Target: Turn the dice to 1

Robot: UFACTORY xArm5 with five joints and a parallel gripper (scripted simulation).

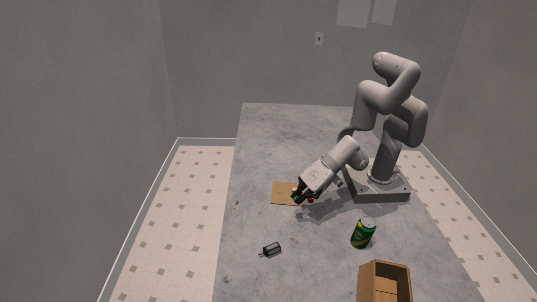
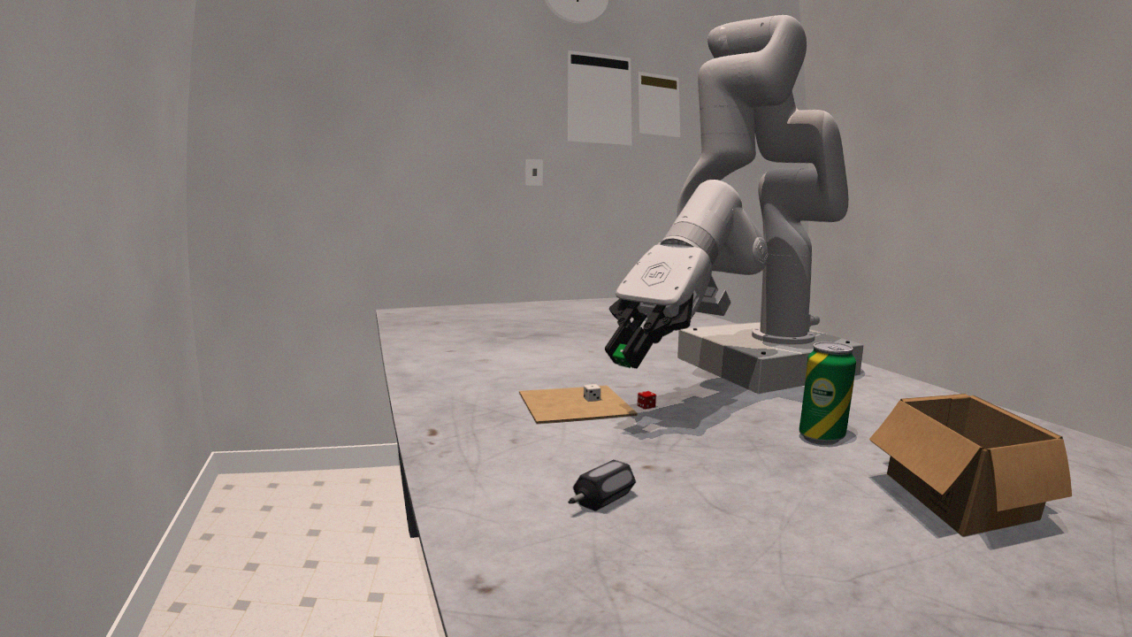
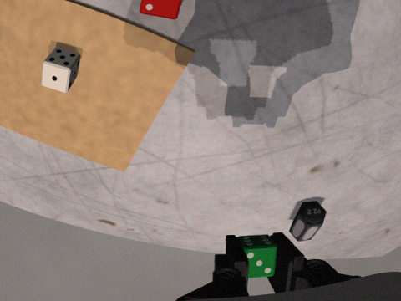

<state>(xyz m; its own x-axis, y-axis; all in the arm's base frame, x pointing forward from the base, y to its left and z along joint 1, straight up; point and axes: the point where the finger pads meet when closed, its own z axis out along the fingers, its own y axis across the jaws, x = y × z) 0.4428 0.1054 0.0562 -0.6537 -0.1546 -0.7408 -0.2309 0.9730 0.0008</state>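
The red die lies 100 mm below my hand, 90 mm behind it and 70 mm to the right of it. Also, from my hand: tan mat (140 mm to the right, 110 mm below, 10 mm behind); green die (10 mm below, 10 mm ahead); white die (130 mm to the right, 100 mm below, 30 mm behind).
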